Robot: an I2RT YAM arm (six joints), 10 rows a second.
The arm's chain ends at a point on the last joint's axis. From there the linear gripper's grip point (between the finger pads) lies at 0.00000 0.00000 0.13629 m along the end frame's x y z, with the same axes.
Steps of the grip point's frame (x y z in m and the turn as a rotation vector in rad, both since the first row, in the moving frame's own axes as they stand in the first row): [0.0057, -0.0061, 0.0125, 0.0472, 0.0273, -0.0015]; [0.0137, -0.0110, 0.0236, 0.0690, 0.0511, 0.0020]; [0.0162, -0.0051, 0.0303, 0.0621, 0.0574, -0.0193]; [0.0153, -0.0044, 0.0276, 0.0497, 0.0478, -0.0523]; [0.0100, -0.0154, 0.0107, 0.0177, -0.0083, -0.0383]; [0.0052, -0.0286, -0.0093, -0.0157, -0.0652, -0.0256]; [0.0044, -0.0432, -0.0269, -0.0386, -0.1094, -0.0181]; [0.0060, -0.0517, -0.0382, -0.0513, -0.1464, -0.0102]
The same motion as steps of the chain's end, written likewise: [0.0020, 0.0003, 0.0127, 0.0472, 0.0273, -0.0015]; [0.0067, -0.0016, 0.0241, 0.0690, 0.0511, 0.0020]; [0.0085, 0.0034, 0.0308, 0.0621, 0.0574, -0.0193]; [0.0090, 0.0025, 0.0279, 0.0497, 0.0478, -0.0523]; [0.0112, -0.0130, 0.0107, 0.0177, -0.0083, -0.0383]; [0.0141, -0.0309, -0.0090, -0.0157, -0.0652, -0.0256]; [0.0192, -0.0486, -0.0260, -0.0386, -0.1094, -0.0181]; [0.0258, -0.0588, -0.0366, -0.0513, -0.1464, -0.0102]
